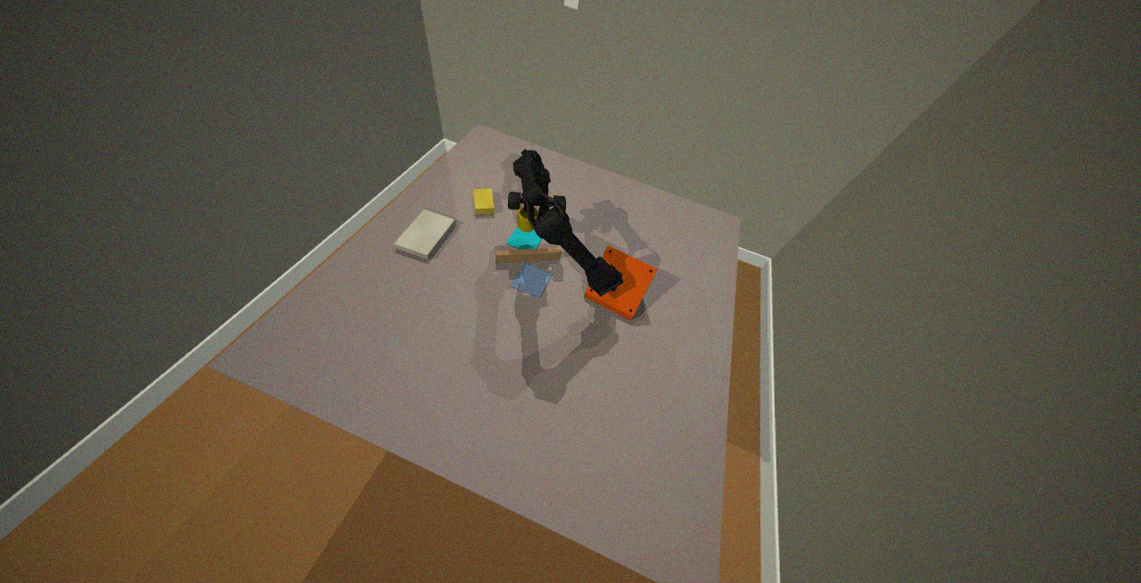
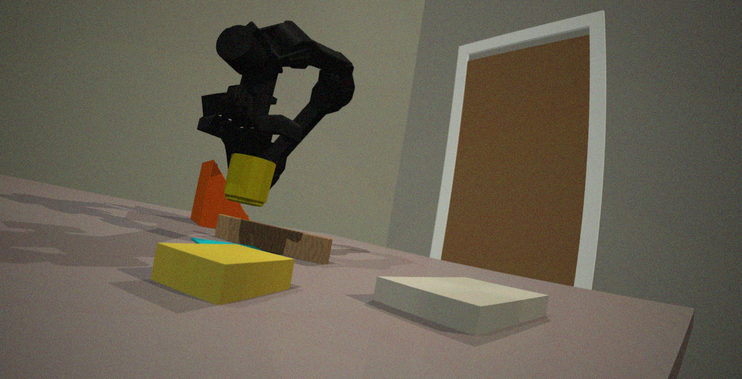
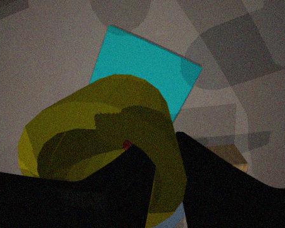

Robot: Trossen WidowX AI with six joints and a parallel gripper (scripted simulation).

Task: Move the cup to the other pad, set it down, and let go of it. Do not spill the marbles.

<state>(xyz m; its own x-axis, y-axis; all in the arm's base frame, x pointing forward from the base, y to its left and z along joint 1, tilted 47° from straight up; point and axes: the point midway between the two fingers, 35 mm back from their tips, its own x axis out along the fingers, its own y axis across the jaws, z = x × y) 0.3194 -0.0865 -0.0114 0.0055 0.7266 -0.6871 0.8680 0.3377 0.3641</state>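
Now: the cyan pad 11 cm below my gripper tip, 3 cm ahead of it and 1 cm to the left of it. Also, from my gripper tip: wooden block: 9 cm to the left, 9 cm below, 3 cm behind; cup: 2 cm ahead, 1 cm to the left; red marble: 3 cm to the left, 2 cm below, 1 cm ahead.
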